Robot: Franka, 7 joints.
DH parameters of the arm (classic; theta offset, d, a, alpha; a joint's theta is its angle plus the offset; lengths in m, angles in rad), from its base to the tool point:
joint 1: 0 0.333 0 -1.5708
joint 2: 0 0 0 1.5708
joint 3: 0 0.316 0.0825 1.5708
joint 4: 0 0 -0.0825 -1.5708
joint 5: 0 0.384 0 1.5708
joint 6: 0 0 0.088 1.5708
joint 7: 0 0.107 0 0
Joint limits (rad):
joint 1: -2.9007..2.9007
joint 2: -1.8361..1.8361
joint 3: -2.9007..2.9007
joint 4: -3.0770..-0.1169
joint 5: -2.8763..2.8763
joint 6: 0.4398..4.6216
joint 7: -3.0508..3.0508
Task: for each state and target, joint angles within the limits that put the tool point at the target. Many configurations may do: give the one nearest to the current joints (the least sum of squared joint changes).
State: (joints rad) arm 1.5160 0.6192 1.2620 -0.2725 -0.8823 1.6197 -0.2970
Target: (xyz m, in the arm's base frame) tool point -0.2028 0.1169 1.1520
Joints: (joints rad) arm 1.6457 0.0937 1.3879 -0.3569 -0.9232 2.2857 -0.2970
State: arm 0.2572 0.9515 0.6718 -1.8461 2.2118 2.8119 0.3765
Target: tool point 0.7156 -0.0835 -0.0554
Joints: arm -0.2658 1.4592 0.2541 -0.9878 2.1649 2.5673 0.3765
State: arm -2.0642 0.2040 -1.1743 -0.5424 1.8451 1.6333 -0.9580
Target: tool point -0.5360 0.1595 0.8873
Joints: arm -2.5016 0.2655 -1.3847 -1.1062 1.7508 1.7170 -0.9580
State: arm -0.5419 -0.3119 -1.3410 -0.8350 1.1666 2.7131 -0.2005
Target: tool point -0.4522 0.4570 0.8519
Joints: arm -0.9737 -0.7917 -1.4554 -0.2903 1.1812 3.2099 -0.2005
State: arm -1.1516 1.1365 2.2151 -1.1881 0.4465 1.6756 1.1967
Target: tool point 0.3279 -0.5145 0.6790
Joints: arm -1.6499 1.5861 2.2374 -1.1443 0.4392 1.4235 1.1967
